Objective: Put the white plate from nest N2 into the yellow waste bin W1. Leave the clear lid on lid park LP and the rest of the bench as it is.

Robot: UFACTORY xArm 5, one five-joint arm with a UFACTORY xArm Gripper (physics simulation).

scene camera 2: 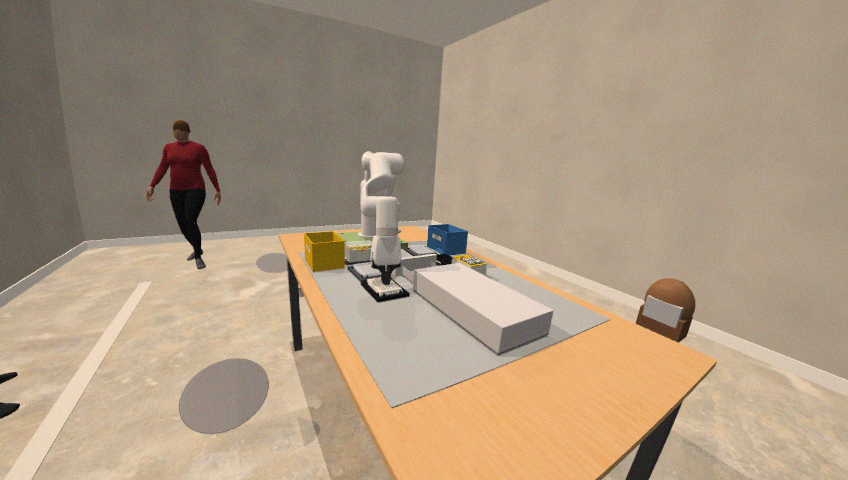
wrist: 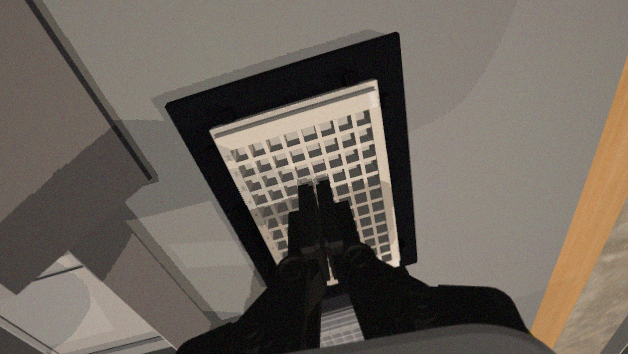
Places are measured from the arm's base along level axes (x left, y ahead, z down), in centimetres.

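Pixels of known places: gripper, fingertip midpoint: point(scene camera 2: 385, 284) point(wrist: 318, 201); arm's base at its link origin: point(scene camera 2: 369, 235).
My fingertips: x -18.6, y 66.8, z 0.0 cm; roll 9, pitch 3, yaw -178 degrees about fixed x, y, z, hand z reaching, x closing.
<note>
Ahead of a thing's pixels: the offset from my fingertips to its top centre. "spot": to the spot under its first point.
The white gridded plate {dx -0.1, dy -1.2, dz +0.3 cm} point(scene camera 2: 389, 289) point(wrist: 350, 172) sits in a black nest {dx -0.1, dy -1.2, dz +0.7 cm} point(scene camera 2: 403, 296) point(wrist: 300, 80) on the grey mat. My gripper point(scene camera 2: 386, 281) point(wrist: 318, 201) is shut with nothing between its fingers. Its fingertips are over the middle of the plate, inside its outline; whether they touch it I cannot tell. The yellow waste bin {dx -13.5, dy -36.9, dz -9.1 cm} point(scene camera 2: 324, 254) stands behind and to the left of the plate in the scene view. A pale, clear-looking gridded piece {spot: dx +1.2, dy -13.4, dz +0.3 cm} point(wrist: 342, 330) shows behind the fingers in the wrist view; whether it is the clear lid I cannot tell. The nest's label is not readable.
A long pale box point(scene camera 2: 476, 303) lies right of the nest in the scene view. A blue bin {dx +51.1, dy -37.3, dz -9.1 cm} point(scene camera 2: 448, 239) and a yellow-rimmed box {dx +37.8, dy -1.3, dz -4.8 cm} point(scene camera 2: 470, 261) stand behind it. The table's wooden edge point(wrist: 582, 220) is at the wrist view's right. A person point(scene camera 2: 188, 166) stands beyond the table, at left.
</note>
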